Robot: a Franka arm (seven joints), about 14 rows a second.
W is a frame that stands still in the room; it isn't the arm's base.
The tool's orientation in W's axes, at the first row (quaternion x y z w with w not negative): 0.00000, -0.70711, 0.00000, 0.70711
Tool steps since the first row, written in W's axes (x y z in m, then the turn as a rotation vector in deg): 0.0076, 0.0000, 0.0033, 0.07, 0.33, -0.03; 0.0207, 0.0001, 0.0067, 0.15, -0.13, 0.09; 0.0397, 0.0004, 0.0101, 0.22, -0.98, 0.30; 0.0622, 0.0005, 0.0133, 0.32, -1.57, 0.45; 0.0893, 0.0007, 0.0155, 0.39, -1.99, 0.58; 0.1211, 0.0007, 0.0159, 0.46, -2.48, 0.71; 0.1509, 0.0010, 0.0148, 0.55, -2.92, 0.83; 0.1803, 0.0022, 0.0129, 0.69, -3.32, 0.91; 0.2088, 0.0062, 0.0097, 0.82, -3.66, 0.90; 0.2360, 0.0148, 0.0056, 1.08, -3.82, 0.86; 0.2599, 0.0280, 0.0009, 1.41, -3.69, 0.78
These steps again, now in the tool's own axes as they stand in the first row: 0.0033, 0.0000, -0.0076, -0.03, 0.33, -0.07; 0.0067, 0.0001, -0.0207, 0.09, -0.13, -0.15; 0.0101, 0.0004, -0.0397, 0.30, -0.98, -0.22; 0.0133, 0.0005, -0.0622, 0.45, -1.57, -0.32; 0.0155, 0.0007, -0.0893, 0.58, -1.99, -0.39; 0.0159, 0.0007, -0.1211, 0.71, -2.48, -0.46; 0.0148, 0.0010, -0.1509, 0.83, -2.92, -0.55; 0.0129, 0.0022, -0.1803, 0.91, -3.32, -0.69; 0.0097, 0.0062, -0.2088, 0.90, -3.66, -0.82; 0.0056, 0.0148, -0.2360, 0.86, -3.82, -1.08; 0.0009, 0.0280, -0.2599, 0.78, -3.69, -1.41
